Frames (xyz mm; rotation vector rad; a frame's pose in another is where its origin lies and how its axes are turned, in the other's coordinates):
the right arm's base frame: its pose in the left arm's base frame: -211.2 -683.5 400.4 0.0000 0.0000 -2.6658
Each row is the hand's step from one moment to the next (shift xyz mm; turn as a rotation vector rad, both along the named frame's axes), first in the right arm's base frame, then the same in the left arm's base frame.
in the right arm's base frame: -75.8 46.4 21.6 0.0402 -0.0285 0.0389
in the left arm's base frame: 88.6 -6.5 21.6 -0.0488 0.0069 0.0389
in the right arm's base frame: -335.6 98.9 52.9 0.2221 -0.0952 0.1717
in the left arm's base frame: 343.6 65.8 52.9 -0.2410 -0.0171 0.1717
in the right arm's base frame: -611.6 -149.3 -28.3 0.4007 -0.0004 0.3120
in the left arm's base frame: 475.3 412.9 -28.3 -0.3564 -0.1832 0.3120
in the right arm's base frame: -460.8 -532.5 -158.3 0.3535 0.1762 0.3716
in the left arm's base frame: 165.7 684.4 -158.3 -0.2335 -0.3185 0.3716
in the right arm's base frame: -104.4 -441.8 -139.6 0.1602 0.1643 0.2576
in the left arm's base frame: -109.6 440.5 -139.6 -0.0672 -0.2194 0.2576
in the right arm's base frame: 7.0 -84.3 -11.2 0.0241 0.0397 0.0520
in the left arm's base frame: -44.8 71.7 -11.2 -0.0032 -0.0463 0.0520
